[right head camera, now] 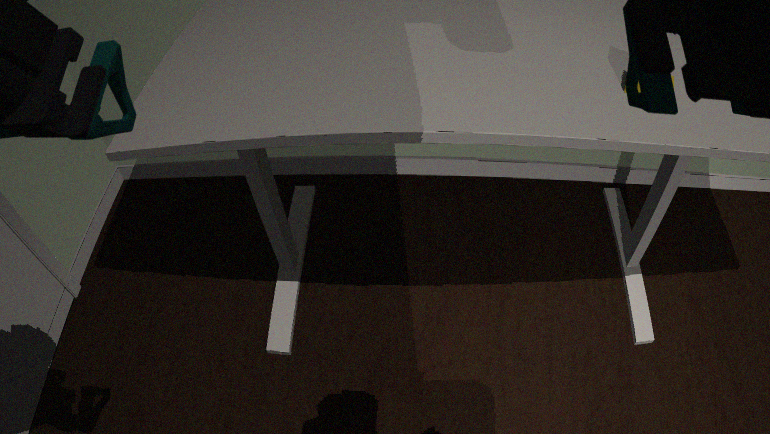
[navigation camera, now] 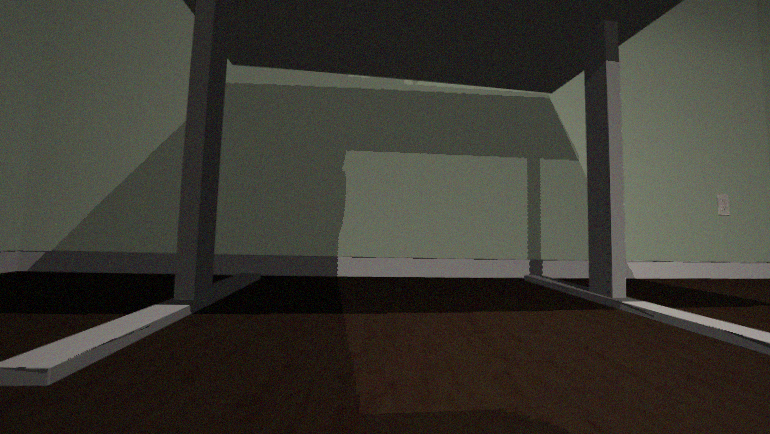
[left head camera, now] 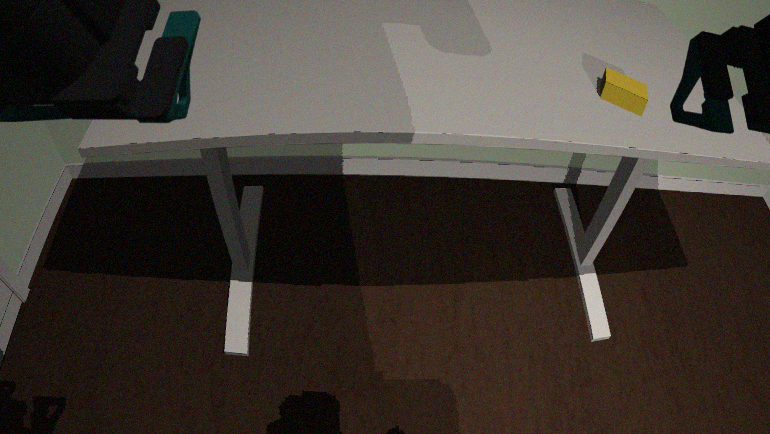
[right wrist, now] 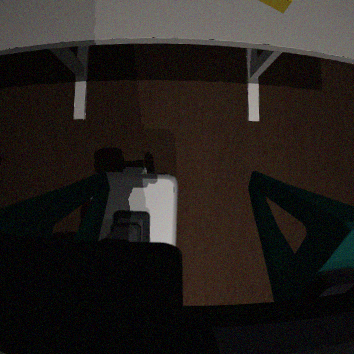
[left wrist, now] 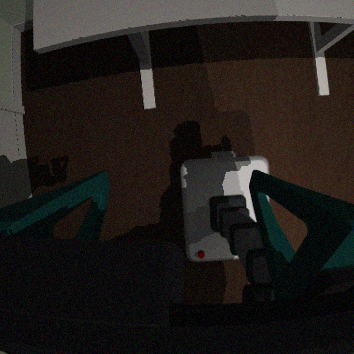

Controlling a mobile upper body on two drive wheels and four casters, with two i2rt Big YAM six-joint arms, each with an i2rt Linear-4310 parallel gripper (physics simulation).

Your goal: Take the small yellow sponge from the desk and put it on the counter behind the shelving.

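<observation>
The small yellow sponge lies on the white desk, toward the right in the left head camera. In the right head camera, slivers of the sponge show behind the right gripper's finger. My right gripper is open and empty; in the left head camera it appears to the right of the sponge, apart from it. My left gripper is open and empty, at the upper left in the head cameras, far from the sponge. The counter and shelving do not show.
Desk legs with long feet stand on the brown floor. The navigation camera looks under the desk to the green wall. The white robot base shows below the wrists.
</observation>
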